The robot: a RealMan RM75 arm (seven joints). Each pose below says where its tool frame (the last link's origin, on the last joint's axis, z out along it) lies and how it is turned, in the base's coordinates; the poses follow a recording.
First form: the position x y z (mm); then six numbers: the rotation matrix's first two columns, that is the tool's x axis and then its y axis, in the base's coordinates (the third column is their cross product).
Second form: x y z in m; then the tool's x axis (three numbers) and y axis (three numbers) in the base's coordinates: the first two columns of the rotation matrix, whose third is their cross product. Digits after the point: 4 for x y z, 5 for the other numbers.
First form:
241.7 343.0 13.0 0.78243 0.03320 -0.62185 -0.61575 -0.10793 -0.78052
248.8 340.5 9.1 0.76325 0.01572 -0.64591 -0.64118 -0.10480 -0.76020
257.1 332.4 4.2 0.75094 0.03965 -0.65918 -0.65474 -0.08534 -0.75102
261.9 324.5 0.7 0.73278 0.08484 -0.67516 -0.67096 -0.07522 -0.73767
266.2 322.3 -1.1 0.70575 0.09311 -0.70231 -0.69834 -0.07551 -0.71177
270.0 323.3 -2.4 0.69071 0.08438 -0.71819 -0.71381 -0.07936 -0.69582
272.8 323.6 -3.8 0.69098 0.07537 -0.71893 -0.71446 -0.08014 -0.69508
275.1 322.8 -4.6 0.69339 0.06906 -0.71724 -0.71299 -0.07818 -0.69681
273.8 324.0 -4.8 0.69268 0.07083 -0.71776 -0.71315 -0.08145 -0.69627
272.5 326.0 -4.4 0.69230 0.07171 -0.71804 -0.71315 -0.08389 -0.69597
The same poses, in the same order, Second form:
0.2417 0.3430 0.0130 0.78243 0.03320 -0.62185 -0.61575 -0.10793 -0.78052
0.2488 0.3405 0.0091 0.76325 0.01572 -0.64591 -0.64118 -0.10480 -0.76020
0.2571 0.3324 0.0042 0.75094 0.03965 -0.65918 -0.65474 -0.08534 -0.75102
0.2619 0.3245 0.0007 0.73278 0.08484 -0.67516 -0.67096 -0.07522 -0.73767
0.2662 0.3223 -0.0011 0.70575 0.09311 -0.70231 -0.69834 -0.07551 -0.71177
0.2700 0.3233 -0.0024 0.69071 0.08438 -0.71819 -0.71381 -0.07936 -0.69582
0.2728 0.3236 -0.0038 0.69098 0.07537 -0.71893 -0.71446 -0.08014 -0.69508
0.2751 0.3228 -0.0046 0.69339 0.06906 -0.71724 -0.71299 -0.07818 -0.69681
0.2738 0.3240 -0.0048 0.69268 0.07083 -0.71776 -0.71315 -0.08145 -0.69627
0.2725 0.3260 -0.0044 0.69230 0.07171 -0.71804 -0.71315 -0.08389 -0.69597

